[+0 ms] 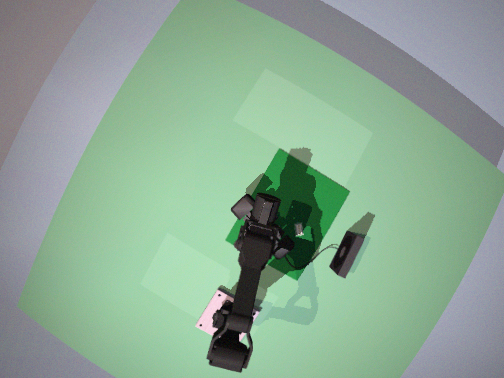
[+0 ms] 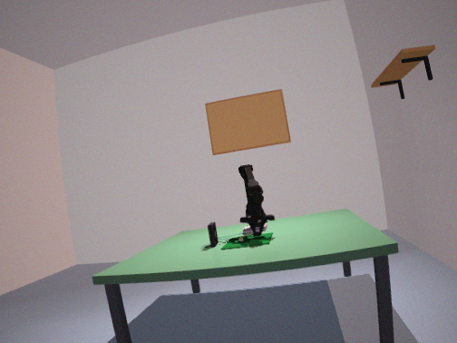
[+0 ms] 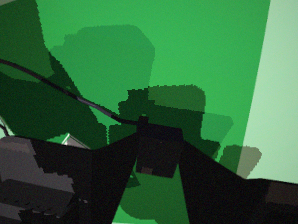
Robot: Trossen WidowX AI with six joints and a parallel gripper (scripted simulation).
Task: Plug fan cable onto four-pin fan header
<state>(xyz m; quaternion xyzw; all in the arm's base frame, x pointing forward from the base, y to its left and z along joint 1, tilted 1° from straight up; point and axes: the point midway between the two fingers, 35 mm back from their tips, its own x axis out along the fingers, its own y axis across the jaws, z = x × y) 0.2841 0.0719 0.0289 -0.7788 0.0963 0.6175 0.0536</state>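
The dark green board lies 50 mm to the right of my gripper tip, 40 mm below it and 40 mm ahead of it. The rest, counted from my gripper tip: four-pin header (90 mm to the right, 30 mm ahead, 20 mm below); dark grey fan plug (10 mm ahead); black fan (230 mm to the right, 50 mm ahead, 40 mm above).
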